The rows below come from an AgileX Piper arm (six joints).
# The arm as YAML. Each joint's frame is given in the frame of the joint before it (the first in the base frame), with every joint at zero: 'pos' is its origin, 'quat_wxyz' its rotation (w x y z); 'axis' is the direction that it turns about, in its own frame. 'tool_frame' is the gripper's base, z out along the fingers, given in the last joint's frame.
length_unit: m
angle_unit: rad
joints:
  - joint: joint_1
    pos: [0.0, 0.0, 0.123]
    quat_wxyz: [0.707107, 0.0, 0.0, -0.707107]
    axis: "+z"
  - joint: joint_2
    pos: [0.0, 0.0, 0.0]
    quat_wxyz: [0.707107, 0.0, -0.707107, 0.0]
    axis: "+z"
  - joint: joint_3
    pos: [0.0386, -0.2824, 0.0]
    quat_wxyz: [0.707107, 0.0, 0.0, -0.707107]
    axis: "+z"
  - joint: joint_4
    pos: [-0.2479, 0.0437, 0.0]
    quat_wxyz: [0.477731, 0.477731, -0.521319, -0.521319]
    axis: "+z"
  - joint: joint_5
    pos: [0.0, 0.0, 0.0]
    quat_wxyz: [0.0, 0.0, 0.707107, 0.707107]
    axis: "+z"
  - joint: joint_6
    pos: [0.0, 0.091, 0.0]
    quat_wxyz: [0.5, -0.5, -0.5, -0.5]
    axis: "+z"
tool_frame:
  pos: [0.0, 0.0, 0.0]
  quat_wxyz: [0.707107, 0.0, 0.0, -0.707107]
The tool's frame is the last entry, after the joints.
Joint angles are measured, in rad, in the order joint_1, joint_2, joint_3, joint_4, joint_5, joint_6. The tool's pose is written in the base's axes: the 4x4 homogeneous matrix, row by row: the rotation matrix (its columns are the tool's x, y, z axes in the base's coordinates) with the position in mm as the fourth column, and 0 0 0 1 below. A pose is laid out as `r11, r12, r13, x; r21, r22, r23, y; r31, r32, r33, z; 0, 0, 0, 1`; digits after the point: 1 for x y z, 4 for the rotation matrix.
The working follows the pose.
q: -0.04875 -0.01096 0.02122 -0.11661 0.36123 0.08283
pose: -0.2802, 0.0808, 0.9565, 52.6; -0.0127, 0.9961, -0.0878, -6.3; -0.9599, -0.0367, -0.2781, 174.4; 0, 0, 0, 1
Where each joint sits with the arm in this pose, in the base's axes (m; each line is computed from the numbers above, not from the rounded line before):
joint_1: 0.0000 0.0000 0.1230
joint_2: 0.0000 0.0000 0.1230
joint_3: -0.2825 0.0138 0.1585
joint_4: -0.0344 0.0017 0.1997
joint_5: -0.0344 0.0017 0.1997
joint_6: 0.0526 -0.0063 0.1744
the tool: 0.0526 -0.0063 0.1744

